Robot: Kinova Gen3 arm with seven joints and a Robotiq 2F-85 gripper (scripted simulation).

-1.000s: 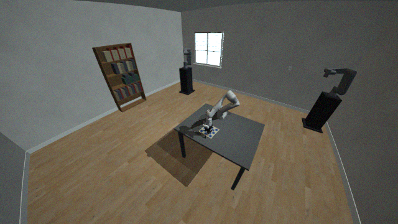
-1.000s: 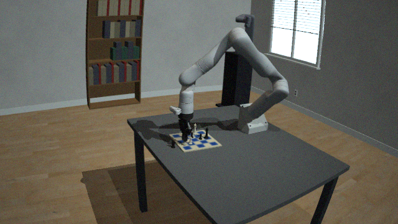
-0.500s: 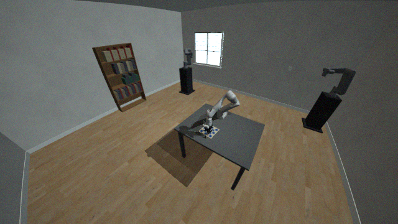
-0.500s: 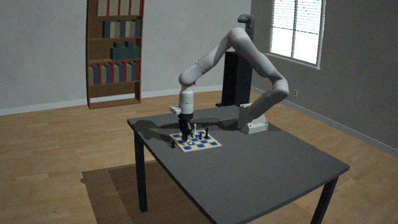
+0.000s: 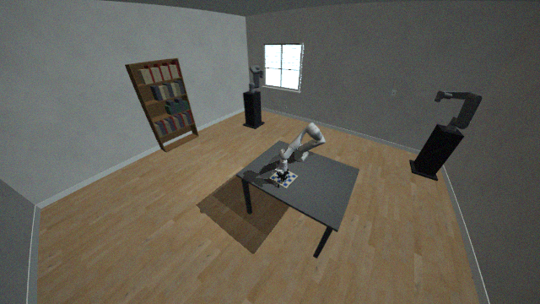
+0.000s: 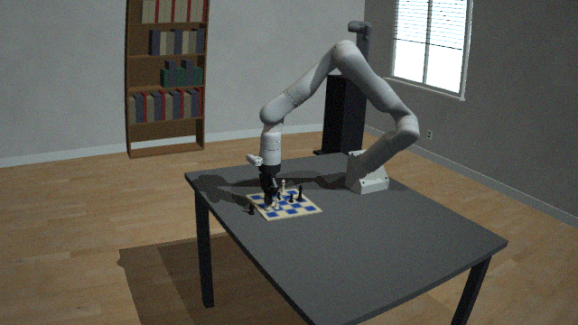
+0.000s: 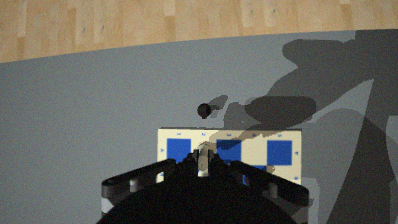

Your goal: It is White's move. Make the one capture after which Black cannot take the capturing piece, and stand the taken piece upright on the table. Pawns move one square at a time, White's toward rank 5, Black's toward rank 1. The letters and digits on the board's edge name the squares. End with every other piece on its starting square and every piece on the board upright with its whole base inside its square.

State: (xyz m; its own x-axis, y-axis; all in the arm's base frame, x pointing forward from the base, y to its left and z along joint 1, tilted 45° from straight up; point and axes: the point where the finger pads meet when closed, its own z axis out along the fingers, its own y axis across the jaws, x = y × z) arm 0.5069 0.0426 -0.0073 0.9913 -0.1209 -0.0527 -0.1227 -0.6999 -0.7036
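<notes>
Now: the blue-and-cream chessboard 8 cm behind my hand, 5 cm below it and 3 cm to the right of it. The rest, counted from my hand: tall white piece (12 cm behind, 10 cm to the right, 1 cm below).
</notes>
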